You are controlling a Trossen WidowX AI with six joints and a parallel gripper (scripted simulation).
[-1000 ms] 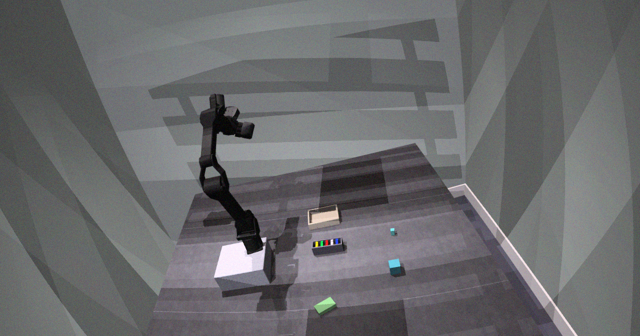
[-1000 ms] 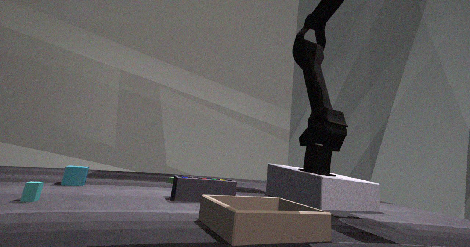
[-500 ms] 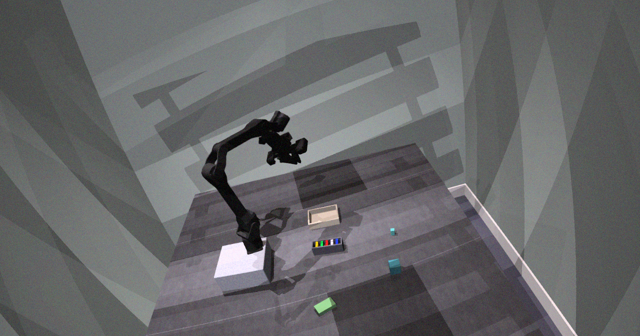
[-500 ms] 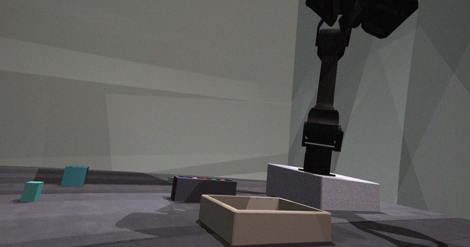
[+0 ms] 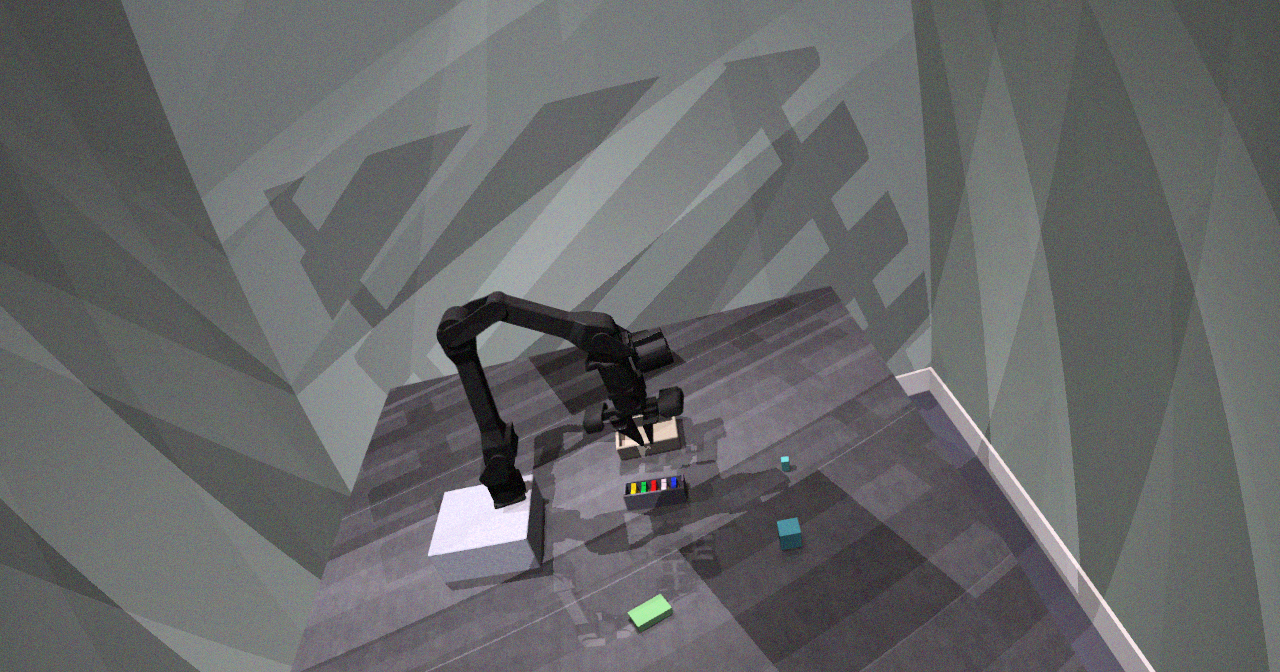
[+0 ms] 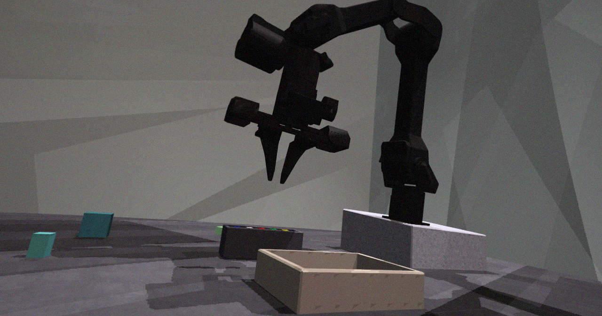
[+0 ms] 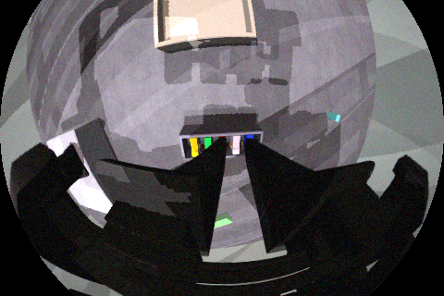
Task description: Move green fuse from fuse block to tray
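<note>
My gripper tip is 30 mm past the green fuse, 30 mm to the left of it and 80 mm above it. The rest, counted from my gripper tip: blue fuse (20 mm ahead, 50 mm to the right, 80 mm below); then red fuse (20 mm behind, 40 mm to the right, 80 mm below); then white fuse (50 mm to the right, 80 mm below).
</note>
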